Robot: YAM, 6 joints.
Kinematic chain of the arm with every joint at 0, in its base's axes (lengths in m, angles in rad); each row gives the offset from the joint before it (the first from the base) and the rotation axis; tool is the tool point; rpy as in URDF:
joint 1: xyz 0 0 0.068 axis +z
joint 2: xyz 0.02 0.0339 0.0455 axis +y
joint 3: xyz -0.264 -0.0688 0 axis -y
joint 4: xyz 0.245 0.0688 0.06 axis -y
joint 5: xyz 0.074 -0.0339 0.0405 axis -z
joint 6: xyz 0.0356 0 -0.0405 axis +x
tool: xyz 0 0 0 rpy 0 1.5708 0
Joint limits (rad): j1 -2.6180..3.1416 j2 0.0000..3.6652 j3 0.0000..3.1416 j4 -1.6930..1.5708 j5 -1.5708..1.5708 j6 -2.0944..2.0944
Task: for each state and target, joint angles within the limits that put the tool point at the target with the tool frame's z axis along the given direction. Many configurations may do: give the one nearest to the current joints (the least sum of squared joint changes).
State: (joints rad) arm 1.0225 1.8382 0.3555 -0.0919 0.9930 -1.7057
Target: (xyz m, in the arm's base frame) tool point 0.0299 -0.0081 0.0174 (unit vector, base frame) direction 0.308 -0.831 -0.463
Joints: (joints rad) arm 0.8485 2.2789 0.0018 -0.0303 0.8956 -1.7057
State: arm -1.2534 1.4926 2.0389 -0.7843 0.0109 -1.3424
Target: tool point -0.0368 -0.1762 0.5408 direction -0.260 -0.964 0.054
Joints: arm -1.7625 1.1003 1.6897 -0.5352 0.0716 -1.3424
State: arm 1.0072 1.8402 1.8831 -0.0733 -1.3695 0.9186
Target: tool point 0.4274 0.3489 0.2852 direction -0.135 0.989 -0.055
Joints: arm 0.6278 2.3650 2.1138 0.1352 -1.0758 0.9186
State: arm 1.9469 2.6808 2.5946 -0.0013 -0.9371 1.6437
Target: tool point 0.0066 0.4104 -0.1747 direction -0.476 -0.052 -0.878
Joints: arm 1.5137 3.0335 1.7972 -0.4243 -0.4918 1.6437
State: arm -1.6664 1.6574 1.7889 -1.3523 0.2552 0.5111
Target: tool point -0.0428 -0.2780 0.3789 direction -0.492 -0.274 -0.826
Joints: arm -1.6648 1.5375 1.7049 -1.3697 0.4828 0.5111
